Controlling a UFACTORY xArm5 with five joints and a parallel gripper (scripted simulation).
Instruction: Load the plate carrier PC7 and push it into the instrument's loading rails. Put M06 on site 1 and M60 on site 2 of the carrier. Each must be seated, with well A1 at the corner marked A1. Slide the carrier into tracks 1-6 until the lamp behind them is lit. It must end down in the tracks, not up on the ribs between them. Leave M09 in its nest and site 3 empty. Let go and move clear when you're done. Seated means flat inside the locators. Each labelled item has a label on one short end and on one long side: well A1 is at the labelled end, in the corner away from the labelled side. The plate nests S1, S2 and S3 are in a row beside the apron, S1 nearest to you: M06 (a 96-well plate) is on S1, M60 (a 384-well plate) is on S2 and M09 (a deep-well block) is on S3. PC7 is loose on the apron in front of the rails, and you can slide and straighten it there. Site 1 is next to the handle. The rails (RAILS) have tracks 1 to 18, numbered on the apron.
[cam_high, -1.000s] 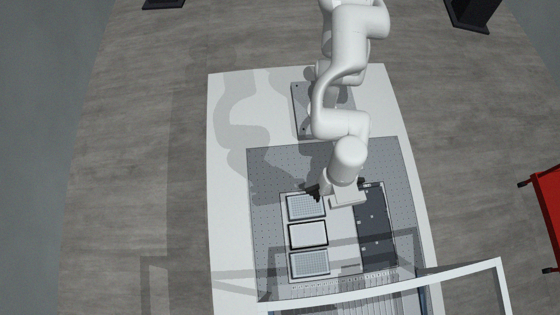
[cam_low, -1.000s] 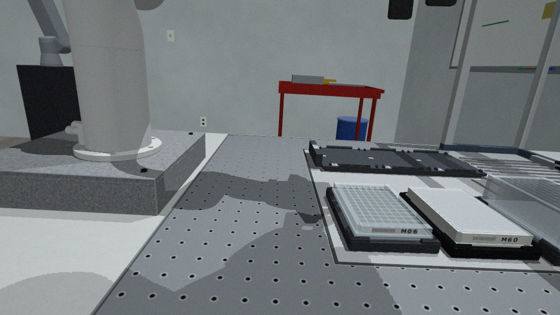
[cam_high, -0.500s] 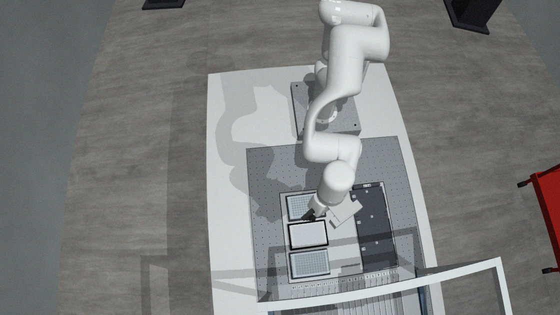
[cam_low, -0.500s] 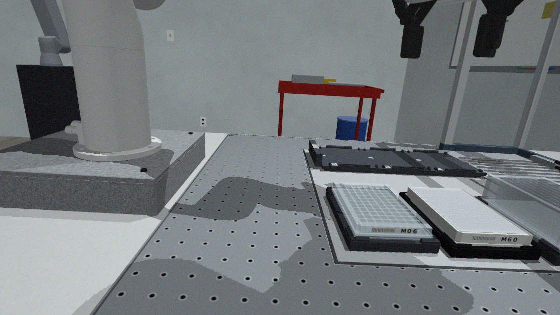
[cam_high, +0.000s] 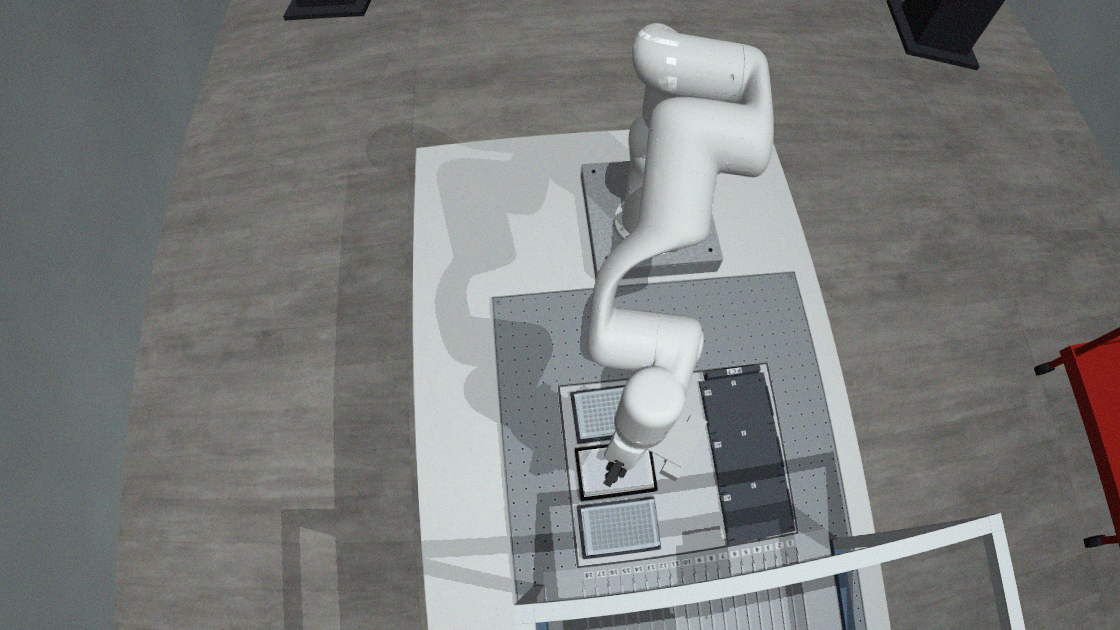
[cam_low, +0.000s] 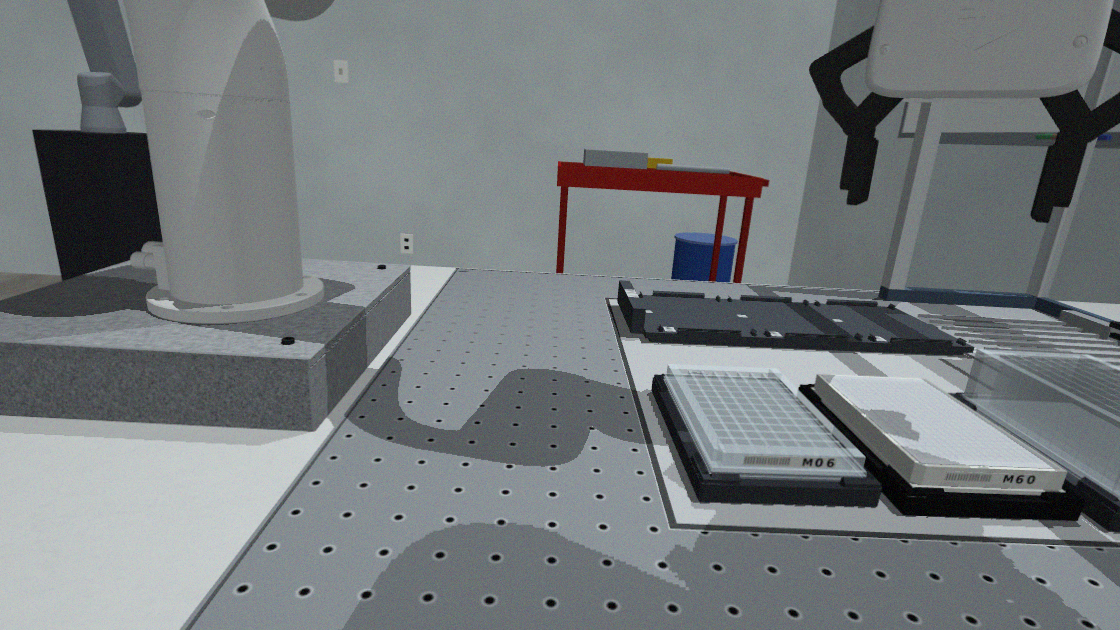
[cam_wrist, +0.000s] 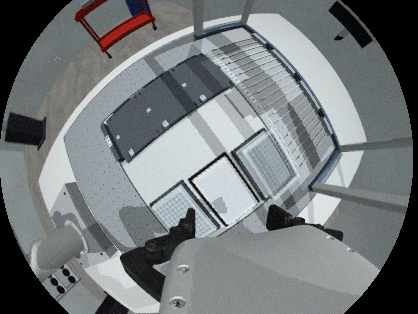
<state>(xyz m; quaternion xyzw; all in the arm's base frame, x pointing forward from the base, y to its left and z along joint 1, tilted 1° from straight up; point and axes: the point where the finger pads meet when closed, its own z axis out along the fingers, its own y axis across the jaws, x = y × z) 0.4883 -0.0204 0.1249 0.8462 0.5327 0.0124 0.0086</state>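
Right now the plate nest S2 is 20 mm ahead of my hand, 10 mm to the right of it and 160 mm below it. Round my hand: plate nest S1 (90 mm behind, 20 mm to the right, 160 mm below); plate carrier PC7 (20 mm behind, 240 mm to the left, 150 mm below); plate M06 (90 mm behind, 20 mm to the right, 140 mm below).
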